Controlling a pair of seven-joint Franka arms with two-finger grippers.
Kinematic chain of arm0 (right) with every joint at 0, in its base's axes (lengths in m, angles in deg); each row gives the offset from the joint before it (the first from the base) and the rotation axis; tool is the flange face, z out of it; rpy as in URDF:
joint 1: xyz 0 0 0.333 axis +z
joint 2: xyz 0 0 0 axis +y
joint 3: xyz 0 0 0.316 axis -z
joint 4: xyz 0.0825 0 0 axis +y
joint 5: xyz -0.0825 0 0.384 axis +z
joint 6: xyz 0 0 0 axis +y
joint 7: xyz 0.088 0 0 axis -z
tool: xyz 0 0 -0.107 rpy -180 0 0
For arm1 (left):
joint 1: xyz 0 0 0.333 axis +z
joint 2: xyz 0 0 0 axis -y
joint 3: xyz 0 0 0.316 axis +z
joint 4: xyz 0.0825 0 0 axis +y
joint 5: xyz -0.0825 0 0.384 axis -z
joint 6: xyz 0 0 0 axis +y
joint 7: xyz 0.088 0 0 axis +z
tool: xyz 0 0 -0.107 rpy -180 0 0
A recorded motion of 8 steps. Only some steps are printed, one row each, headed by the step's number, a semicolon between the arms.
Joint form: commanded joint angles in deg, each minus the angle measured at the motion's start. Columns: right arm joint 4, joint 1, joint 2, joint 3, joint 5, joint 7, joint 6; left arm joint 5, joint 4, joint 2, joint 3, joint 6, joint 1, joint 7.
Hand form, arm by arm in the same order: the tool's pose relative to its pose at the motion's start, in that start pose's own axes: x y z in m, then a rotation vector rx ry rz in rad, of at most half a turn. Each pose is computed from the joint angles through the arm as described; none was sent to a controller.
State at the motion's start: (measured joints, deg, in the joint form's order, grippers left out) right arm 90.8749 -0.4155 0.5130 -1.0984 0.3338 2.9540 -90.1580; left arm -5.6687 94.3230 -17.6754 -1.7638 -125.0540 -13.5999 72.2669
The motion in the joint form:
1: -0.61 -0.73 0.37 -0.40 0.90 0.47 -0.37; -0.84 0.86 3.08 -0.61 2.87 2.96 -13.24
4: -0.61 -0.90 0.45 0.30 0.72 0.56 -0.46; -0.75 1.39 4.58 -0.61 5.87 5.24 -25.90
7: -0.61 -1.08 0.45 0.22 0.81 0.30 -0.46; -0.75 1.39 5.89 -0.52 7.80 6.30 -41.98
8: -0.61 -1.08 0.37 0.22 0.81 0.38 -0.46; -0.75 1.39 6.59 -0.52 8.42 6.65 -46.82
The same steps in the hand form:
1: 0.0029 0.0015 -0.0021 0.0166 0.0098 0.0140; 0.0252 -0.0191 -0.0235 0.0230 0.0142 0.1958
4: 0.0039 0.0102 -0.0015 0.0136 0.0103 0.0308; 0.0463 -0.0376 -0.0310 0.0624 -0.0016 0.3754
7: 0.0039 0.0110 -0.0015 0.0152 0.0103 0.0280; 0.0569 -0.0473 -0.0428 0.0763 -0.0139 0.6343
8: 0.0035 0.0111 -0.0023 0.0152 0.0117 0.0294; 0.0602 -0.0505 -0.0498 0.0770 -0.0149 0.7118

